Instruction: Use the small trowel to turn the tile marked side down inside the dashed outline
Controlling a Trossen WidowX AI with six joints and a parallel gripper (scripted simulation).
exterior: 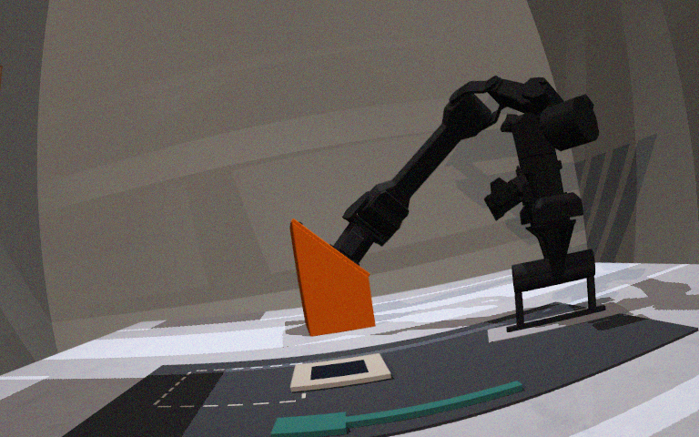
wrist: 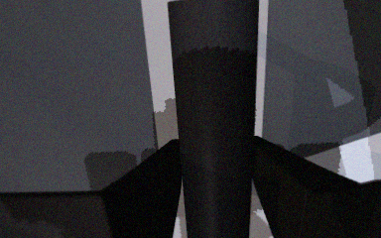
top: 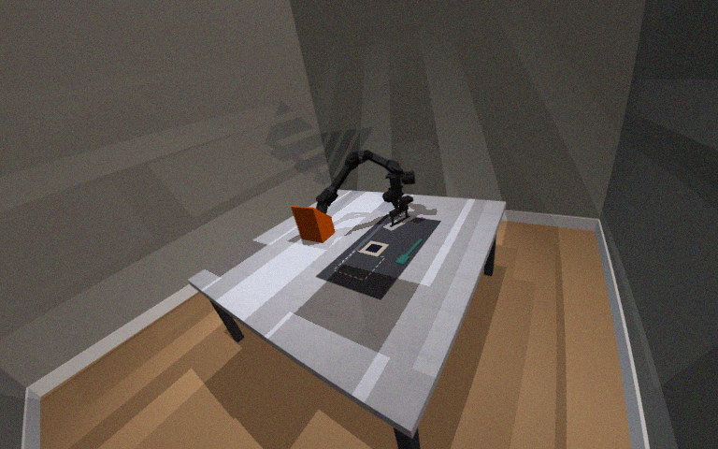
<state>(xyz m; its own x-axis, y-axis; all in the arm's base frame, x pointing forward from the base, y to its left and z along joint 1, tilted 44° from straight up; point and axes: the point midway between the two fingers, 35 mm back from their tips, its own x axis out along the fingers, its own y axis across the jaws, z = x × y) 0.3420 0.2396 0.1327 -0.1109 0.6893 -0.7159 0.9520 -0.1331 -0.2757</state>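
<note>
My gripper tip is now 25 cm to the left of the dark mat, 8 cm above it and 5 cm short of it. Also, from my gripper tip: teal trowel (27 cm to the right, 19 cm ahead, 6 cm below); beige tile (29 cm to the right, 6 cm below, 2 cm ahead).
</note>
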